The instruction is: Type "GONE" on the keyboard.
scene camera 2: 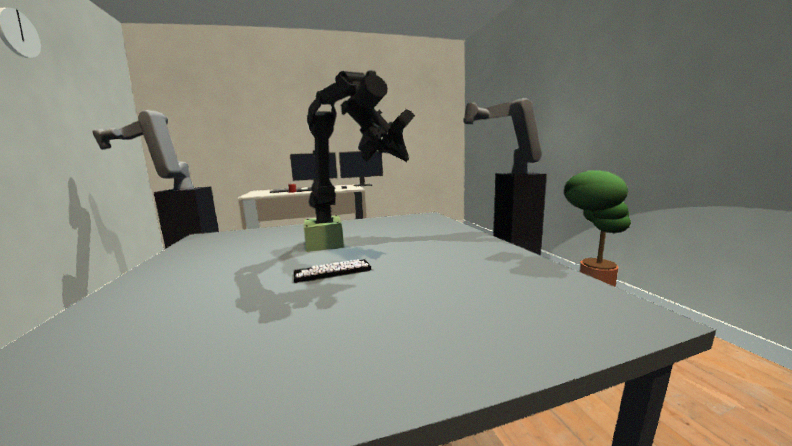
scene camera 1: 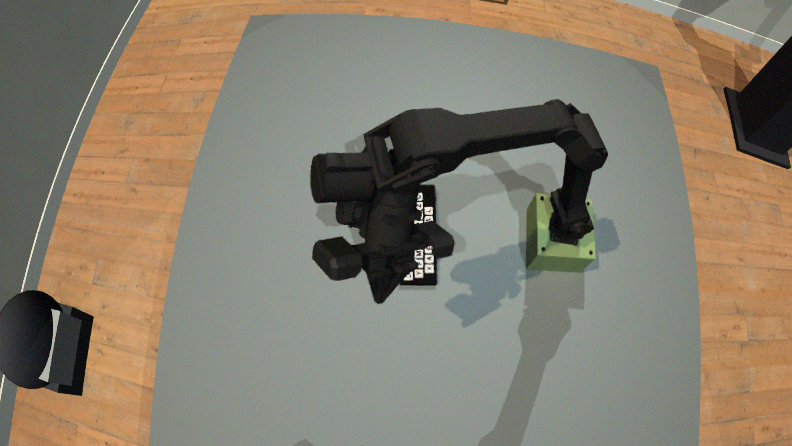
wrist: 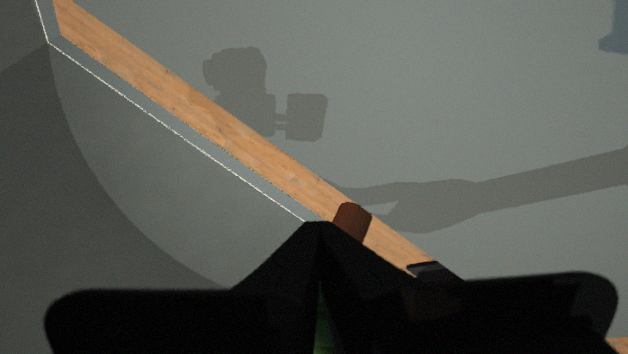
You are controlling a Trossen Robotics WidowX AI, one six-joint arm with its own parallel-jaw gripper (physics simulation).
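Where they show: gripper, fingertip midpoint: (scene camera 2: 408, 160) (scene camera 1: 378, 302) (wrist: 317, 233); arm's base at its link origin: (scene camera 2: 324, 221) (scene camera 1: 564, 228).
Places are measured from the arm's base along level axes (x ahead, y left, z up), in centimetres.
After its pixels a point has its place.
Note:
A black keyboard (scene camera 1: 429, 268) @[x 26.1, y 10.7, z -7.8 cm] (scene camera 2: 332, 269) @[x 32.0, y 3.6, z -7.8 cm] with white keys lies flat on the grey table (scene camera 1: 277, 360) @[x 52.4, y 36.2, z -9.5 cm] (scene camera 2: 421, 343) @[x 67.9, y 20.2, z -9.5 cm]. In scene camera 1 the arm and gripper cover much of it, and many key letters are hidden or too small to read. It does not show in the wrist view. My gripper (scene camera 1: 379, 300) @[x 33.0, y 26.2, z 21.7 cm] (scene camera 2: 407, 159) @[x 33.0, y 26.2, z 21.7 cm] (wrist: 317, 233) @[x 33.0, y 26.2, z 21.7 cm] is shut and empty, its fingertips together. It hangs high above the table, well clear of the keyboard. In scene camera 2 its fingertips point down and to the right.
The green base block (scene camera 1: 562, 263) @[x -1.4, y 6.0, z -4.0 cm] (scene camera 2: 324, 236) @[x 6.3, y 0.0, z -4.5 cm] under my arm stands behind the keyboard in scene camera 2. Beyond the table are a potted plant (scene camera 2: 595, 191), two grey arms (scene camera 2: 157, 144) (scene camera 2: 526, 130) on dark pedestals, and a white desk (scene camera 2: 252, 195) with monitors.

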